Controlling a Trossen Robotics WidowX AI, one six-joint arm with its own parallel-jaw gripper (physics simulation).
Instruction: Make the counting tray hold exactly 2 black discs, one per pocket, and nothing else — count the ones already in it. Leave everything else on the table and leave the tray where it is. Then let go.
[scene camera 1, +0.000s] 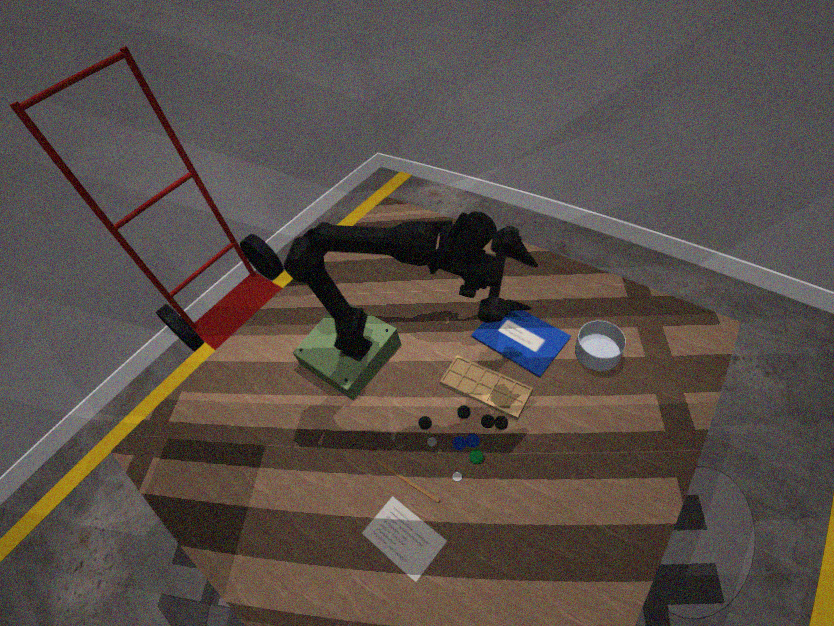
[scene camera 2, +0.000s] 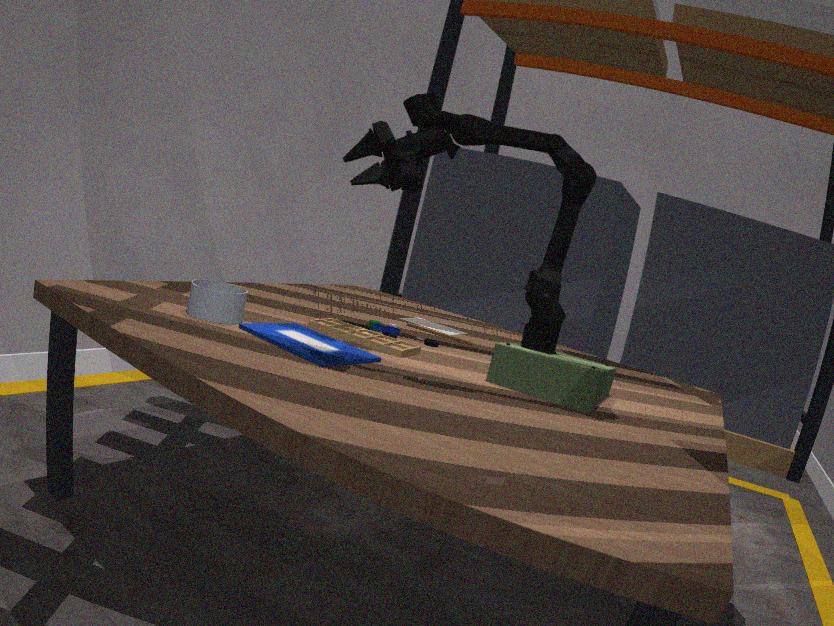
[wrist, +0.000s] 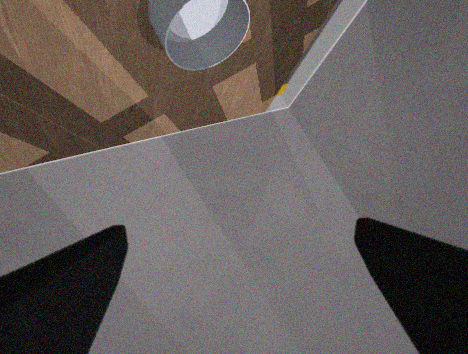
My gripper is open, with nothing in its grasp. A tan counting tray rests on the table. A grey bowl rests on the table.
